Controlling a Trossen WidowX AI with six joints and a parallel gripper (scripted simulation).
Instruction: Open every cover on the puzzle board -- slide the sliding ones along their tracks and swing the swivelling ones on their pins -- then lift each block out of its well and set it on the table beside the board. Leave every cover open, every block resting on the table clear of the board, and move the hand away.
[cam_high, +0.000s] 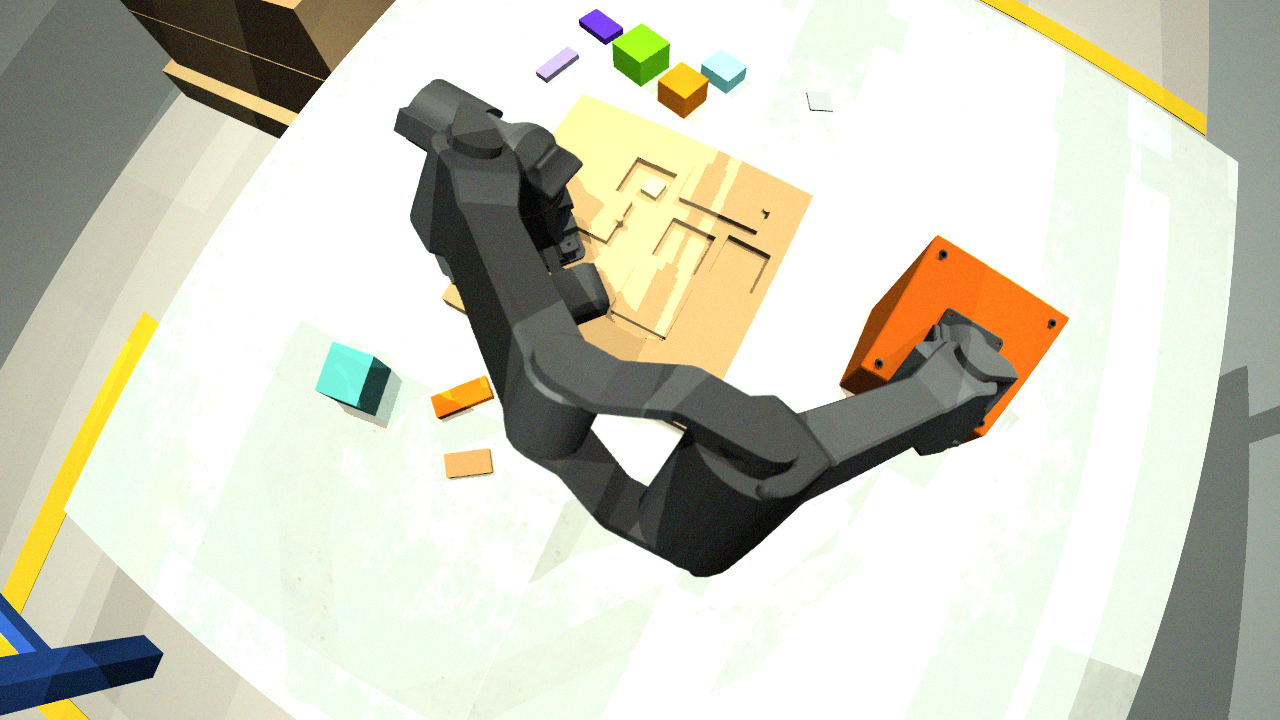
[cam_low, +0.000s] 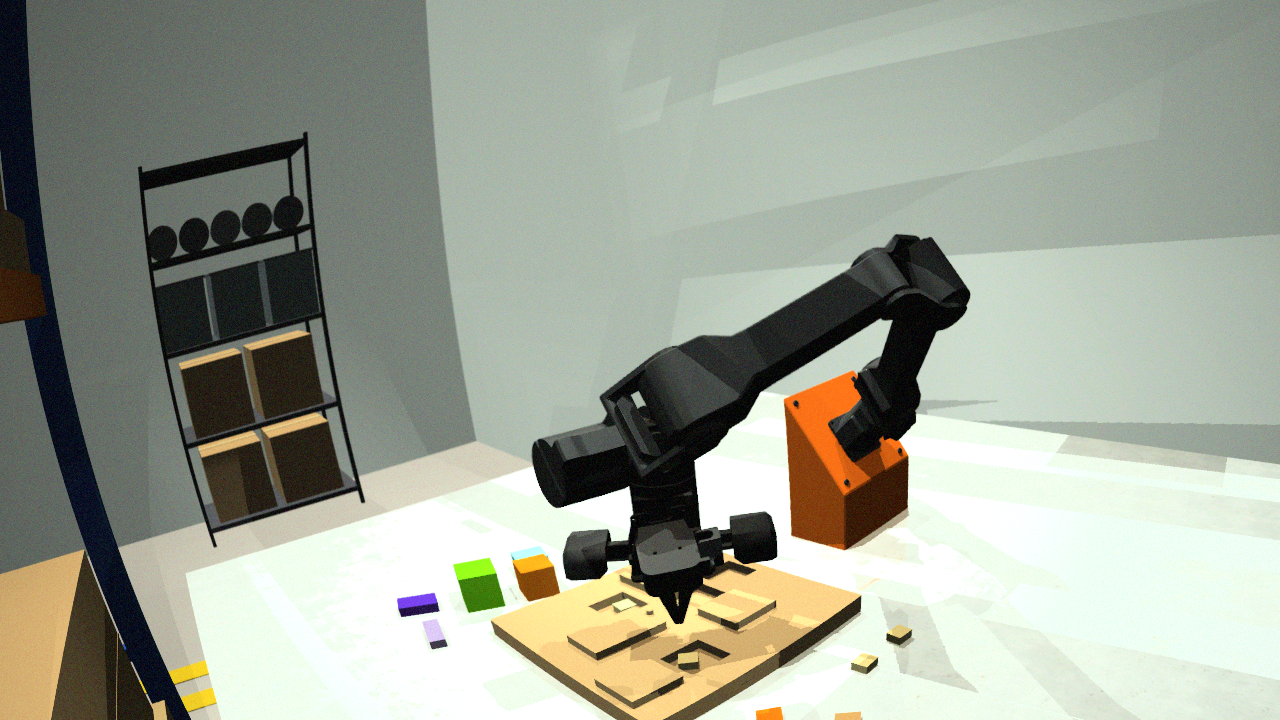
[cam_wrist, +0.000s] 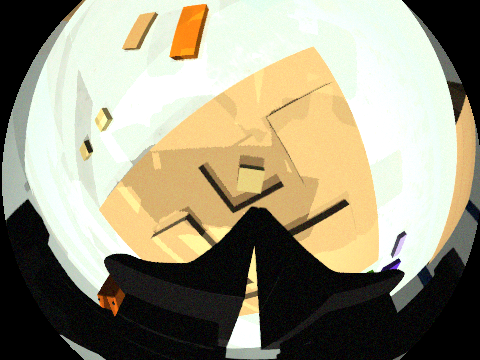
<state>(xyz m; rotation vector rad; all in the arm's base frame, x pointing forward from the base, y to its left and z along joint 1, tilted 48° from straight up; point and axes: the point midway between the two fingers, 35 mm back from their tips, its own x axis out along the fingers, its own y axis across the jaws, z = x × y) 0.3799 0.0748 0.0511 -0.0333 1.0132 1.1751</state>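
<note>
My gripper tip is 30 mm short of the orange flat piece, 150 mm to the right of it and 60 mm above it. The rest, counted from my gripper tip: orange cube 280 mm to the right, 50 mm below; tan slab 10 mm behind, 200 mm to the left, 60 mm below; teal cube 140 mm ahead, 200 mm to the left, 40 mm below.
</note>
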